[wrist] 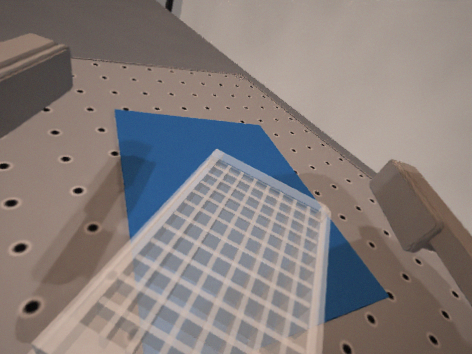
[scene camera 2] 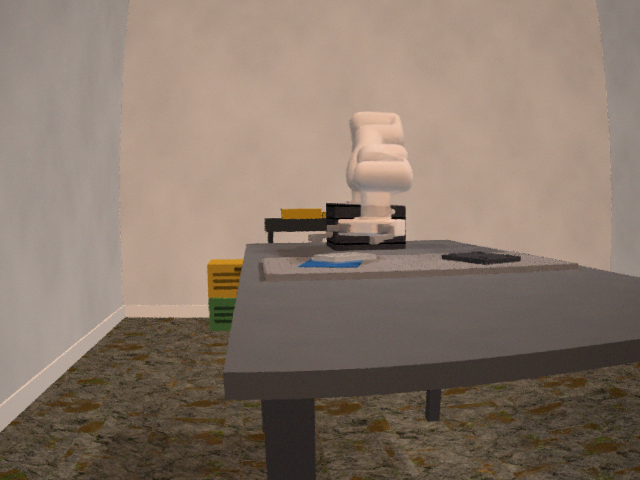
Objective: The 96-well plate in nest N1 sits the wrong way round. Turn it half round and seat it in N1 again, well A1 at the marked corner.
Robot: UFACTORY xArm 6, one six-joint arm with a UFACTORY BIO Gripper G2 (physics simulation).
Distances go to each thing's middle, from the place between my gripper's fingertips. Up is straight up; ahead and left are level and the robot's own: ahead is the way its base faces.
Scene:
Right now the blue rectangle (wrist: 158, 152) is 5 cm below my hand and 2 cm to the right of it. From my hand the other things lie so: 96-well plate (wrist: 234, 253) (4 cm below, 4 cm behind, 2 cm to the left).

